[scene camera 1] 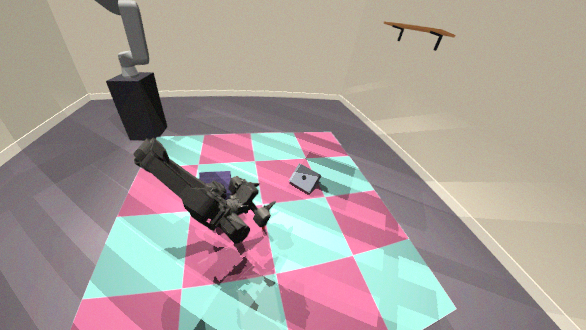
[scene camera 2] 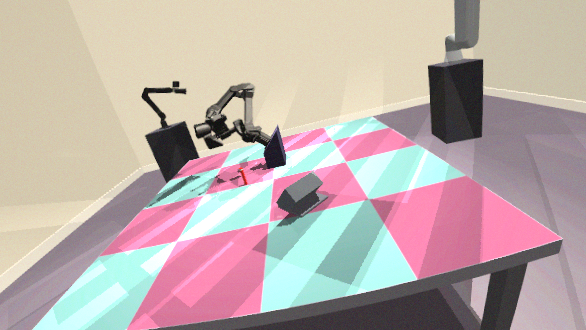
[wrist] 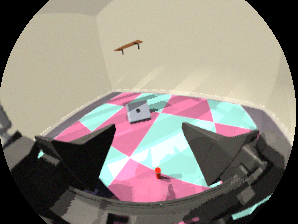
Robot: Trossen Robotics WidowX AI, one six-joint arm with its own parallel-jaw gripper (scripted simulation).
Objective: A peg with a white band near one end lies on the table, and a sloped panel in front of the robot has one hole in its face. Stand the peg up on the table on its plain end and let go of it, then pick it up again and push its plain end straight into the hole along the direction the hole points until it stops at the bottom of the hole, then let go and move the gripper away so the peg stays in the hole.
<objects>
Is the gripper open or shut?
Open.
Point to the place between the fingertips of the gripper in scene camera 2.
232, 139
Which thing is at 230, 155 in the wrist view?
The gripper.
</objects>
